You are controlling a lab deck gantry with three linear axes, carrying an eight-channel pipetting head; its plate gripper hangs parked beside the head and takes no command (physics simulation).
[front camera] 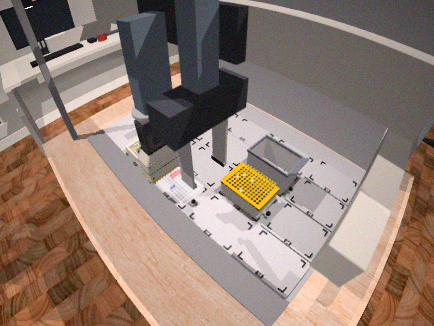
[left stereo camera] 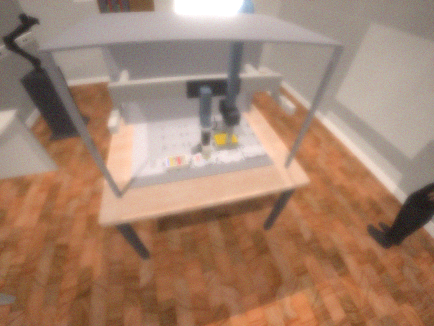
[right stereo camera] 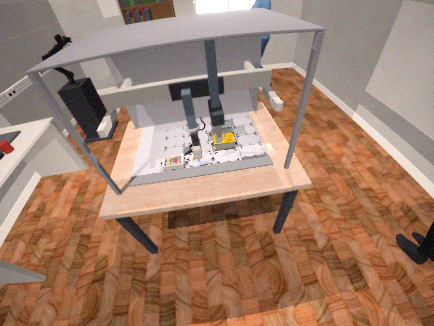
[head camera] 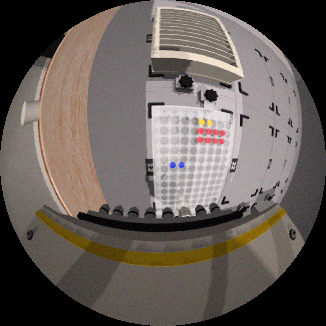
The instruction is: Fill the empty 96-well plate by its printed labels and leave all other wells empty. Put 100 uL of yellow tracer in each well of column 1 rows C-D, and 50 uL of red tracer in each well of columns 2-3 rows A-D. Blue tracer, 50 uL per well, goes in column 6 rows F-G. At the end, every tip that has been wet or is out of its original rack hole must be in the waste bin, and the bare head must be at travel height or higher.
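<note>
The 96-well plate (head camera: 217,192) (front camera: 185,194) shows two yellow wells (head camera: 205,122) in column 1 rows C-D, red wells (head camera: 212,136) in columns 2-3 rows A-D, and two blue wells (head camera: 177,165) in column 6 rows F-G. The pipetting head (front camera: 145,134) hangs low over the plate; a clear tip (head camera: 185,208) shows on one channel, its lower end hidden. The yellow tip rack (front camera: 250,186) (right stereo camera: 224,138) has several empty-looking holes. The grey waste bin (front camera: 265,167) stands behind it. The parked plate gripper (front camera: 205,173) is open and empty, its fingers wide apart between plate and rack.
The beige reservoir (head camera: 197,65) (right stereo camera: 173,162) stands beside the plate; its colours are blurred in the left stereo view. Black knobs (head camera: 185,81) (head camera: 211,95) sit between reservoir and plate. A large pale beam (front camera: 355,225) borders the deck on the right.
</note>
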